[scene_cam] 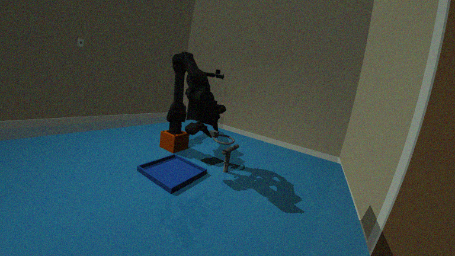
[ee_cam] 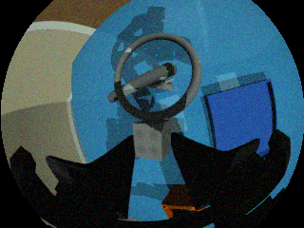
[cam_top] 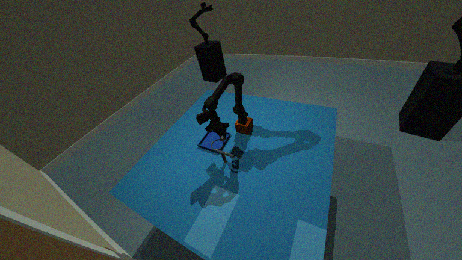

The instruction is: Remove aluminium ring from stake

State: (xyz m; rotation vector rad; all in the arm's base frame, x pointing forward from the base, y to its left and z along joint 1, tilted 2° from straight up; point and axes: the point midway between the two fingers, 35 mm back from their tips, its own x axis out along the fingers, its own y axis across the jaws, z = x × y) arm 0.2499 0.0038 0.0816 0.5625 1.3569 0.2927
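Now: gripper tip 5 cm short of the aluminium ring and 1 cm to the left of it. The rest, counted from my gripper tip: blue tray (4 cm behind, 16 cm to the right, 14 cm below).
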